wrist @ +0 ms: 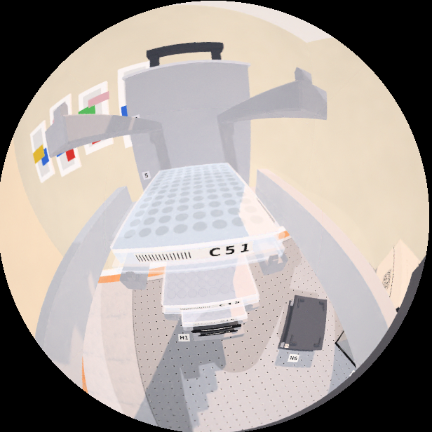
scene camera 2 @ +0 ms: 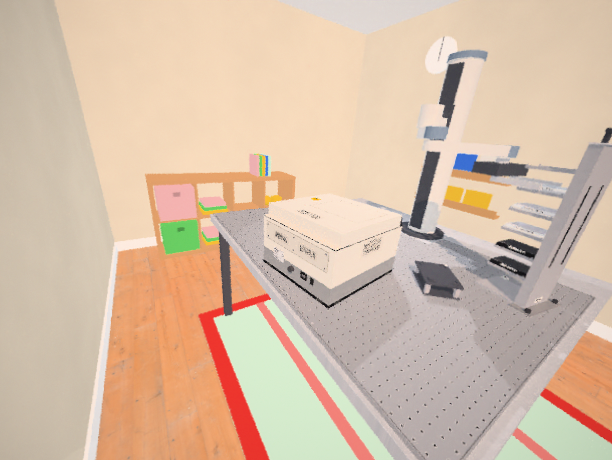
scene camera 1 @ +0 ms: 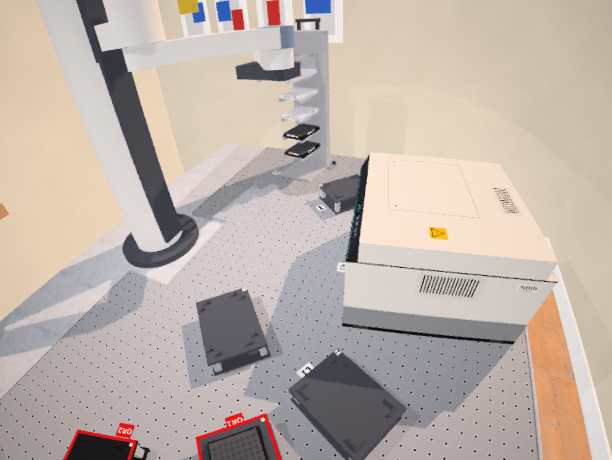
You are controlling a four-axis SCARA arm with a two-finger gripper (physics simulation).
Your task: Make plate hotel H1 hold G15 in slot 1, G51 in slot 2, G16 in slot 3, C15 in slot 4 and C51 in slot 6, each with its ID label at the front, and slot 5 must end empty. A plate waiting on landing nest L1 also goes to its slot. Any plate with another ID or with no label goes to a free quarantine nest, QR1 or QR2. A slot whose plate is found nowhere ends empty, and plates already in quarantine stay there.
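Places are measured from the arm's base along level axes (x back, y right, z up), in metres.
Pixels of known places: gripper, fingertip midpoint: (scene camera 2: 551, 186); arm's base, origin of the base link: (scene camera 2: 420, 231) (scene camera 1: 161, 240).
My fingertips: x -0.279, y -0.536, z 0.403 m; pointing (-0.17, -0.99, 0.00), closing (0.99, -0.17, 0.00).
Observation:
For each thing: its middle in the pictures, then the offset to it from my fingertips. "spot": a spot on its surface instead.
- Plate hotel H1, body centre: (scene camera 1: 306, 101) (scene camera 2: 546, 223) dy -0.030, dx -0.018, dz -0.111 m
- clear plate labelled C51, surface spot: (scene camera 2: 542, 187) spot: dy +0.009, dx -0.041, dz -0.002 m
- clear plate, body centre: (scene camera 1: 300, 113) (scene camera 2: 531, 230) dy -0.001, dx -0.002, dz -0.149 m
- Landing nest L1, body centre: (scene camera 1: 345, 404) dy +0.818, dx -0.413, dz -0.363 m
- Nest N6, body centre: (scene camera 1: 347, 192) (scene camera 2: 435, 278) dy +0.148, dx -0.225, dz -0.363 m
- large cream instrument, body centre: (scene camera 1: 434, 239) (scene camera 2: 330, 238) dy +0.435, dx -0.510, dz -0.268 m
- dark nest, body centre: (scene camera 1: 230, 327) dy +0.749, dx -0.138, dz -0.361 m
- Red-rimmed QR1, surface spot: (scene camera 1: 272, 437) spot: dy +0.919, dx -0.323, dz -0.340 m
- QR2, surface spot: (scene camera 1: 102, 434) spot: dy +1.043, dx -0.055, dz -0.340 m
Plate hotel H1 (scene camera 1: 324, 112) (scene camera 2: 575, 225) (wrist: 187, 95) stands upright. A clear plate labelled C51 (wrist: 190, 205) (scene camera 2: 542, 187) sits level at slot 5, label forward. My gripper (wrist: 191, 186) is shut on plate C51, one finger along each long side; its fingertips are hidden in both scene views. Slot 6's bare arms are above. Below are clear plate C15 (wrist: 210, 287) in slot 4, another clear plate (scene camera 1: 300, 114) in slot 3, and two black plates (scene camera 1: 301, 131) (scene camera 1: 302, 149) in slots 2 and 1, their labels too small to read. Landing nest L1 (scene camera 1: 347, 405) bears no plate.
Nest N6 (scene camera 1: 340, 192) (scene camera 2: 440, 280) (wrist: 312, 322) is near the hotel's base. A large cream instrument (scene camera 1: 445, 215) (scene camera 2: 332, 225) stands beside it. Another dark nest (scene camera 1: 232, 330) is mid-table. Red-rimmed QR1 (scene camera 1: 272, 437) and QR2 (scene camera 1: 102, 434) each hold a dark plate.

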